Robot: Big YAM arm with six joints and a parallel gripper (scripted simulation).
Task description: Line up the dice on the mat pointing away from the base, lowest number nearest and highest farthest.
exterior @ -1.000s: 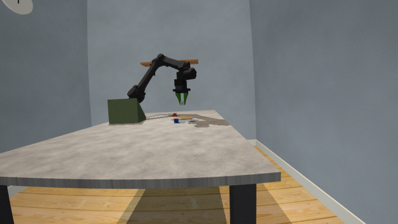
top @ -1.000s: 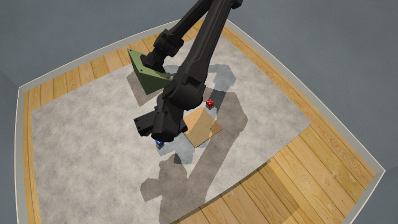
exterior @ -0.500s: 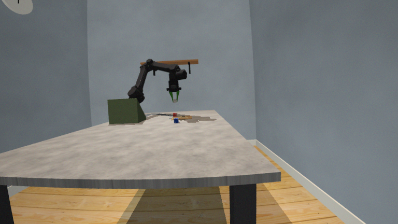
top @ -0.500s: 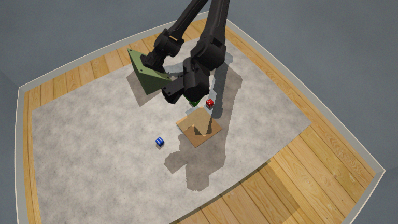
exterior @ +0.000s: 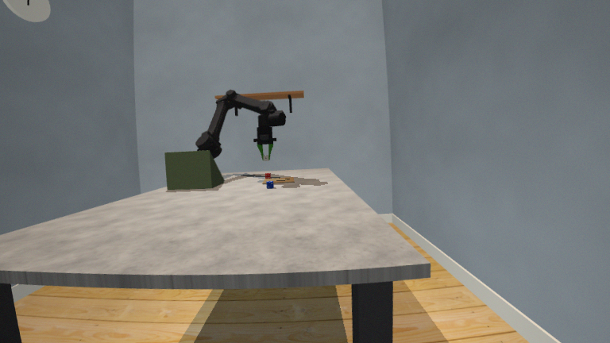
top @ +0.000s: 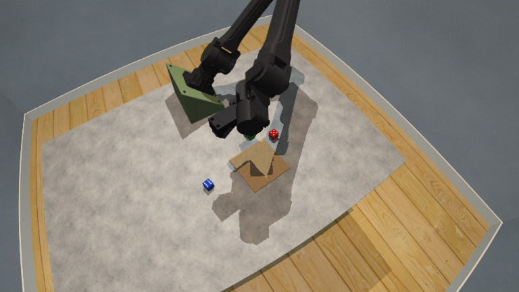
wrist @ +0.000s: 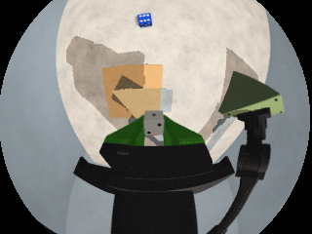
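The tan mat is 11 cm below my hand, 5 cm ahead of it and 1 cm to the left of it. Also, from my hand: red die 10 cm to the left, 10 cm below, 2 cm behind; then white die right at my hand; then blue die 16 cm to the right, 10 cm below, 6 cm ahead.
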